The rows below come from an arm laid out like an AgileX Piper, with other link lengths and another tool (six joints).
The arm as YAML. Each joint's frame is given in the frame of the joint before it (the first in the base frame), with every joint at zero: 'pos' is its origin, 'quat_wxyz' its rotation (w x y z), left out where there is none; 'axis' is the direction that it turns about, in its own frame. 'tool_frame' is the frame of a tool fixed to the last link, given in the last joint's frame.
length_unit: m
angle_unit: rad
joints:
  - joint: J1
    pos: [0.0, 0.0, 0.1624]
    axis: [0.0, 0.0, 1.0]
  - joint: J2
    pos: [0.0, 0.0, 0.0]
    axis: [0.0, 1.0, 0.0]
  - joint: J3
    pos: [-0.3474, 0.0, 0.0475]
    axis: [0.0, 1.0, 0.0]
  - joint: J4
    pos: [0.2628, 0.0, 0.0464]
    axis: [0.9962, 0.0, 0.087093]
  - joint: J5
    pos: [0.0, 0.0, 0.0]
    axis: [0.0, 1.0, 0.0]
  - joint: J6
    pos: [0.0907, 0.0, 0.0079]
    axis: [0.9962, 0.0, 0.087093]
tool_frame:
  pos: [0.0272, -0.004, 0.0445]
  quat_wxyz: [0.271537, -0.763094, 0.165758, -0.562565]
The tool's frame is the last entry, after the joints.
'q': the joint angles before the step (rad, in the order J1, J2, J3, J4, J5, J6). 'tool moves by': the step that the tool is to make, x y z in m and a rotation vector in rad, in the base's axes. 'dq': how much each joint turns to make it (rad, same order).
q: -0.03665 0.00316 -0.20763 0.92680 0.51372 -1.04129
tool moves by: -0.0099 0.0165 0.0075 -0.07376 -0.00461 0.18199
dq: 0.06060 0.02866 -0.03427 0.08549 0.11401 -0.14325
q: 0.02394 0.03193 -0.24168 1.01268 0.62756 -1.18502
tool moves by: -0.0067 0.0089 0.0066 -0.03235 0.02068 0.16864
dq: 0.09306 0.04784 -0.02644 0.04336 0.07060 -0.06536
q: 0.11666 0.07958 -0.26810 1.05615 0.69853 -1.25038
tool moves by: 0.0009 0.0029 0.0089 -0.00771 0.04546 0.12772
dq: 0.11446 0.07083 -0.02883 0.00677 0.01314 -0.00416
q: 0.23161 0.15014 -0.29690 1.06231 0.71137 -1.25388
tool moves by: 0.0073 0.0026 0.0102 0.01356 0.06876 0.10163
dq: 0.12079 0.08564 -0.02929 0.00786 -0.01954 0.02659
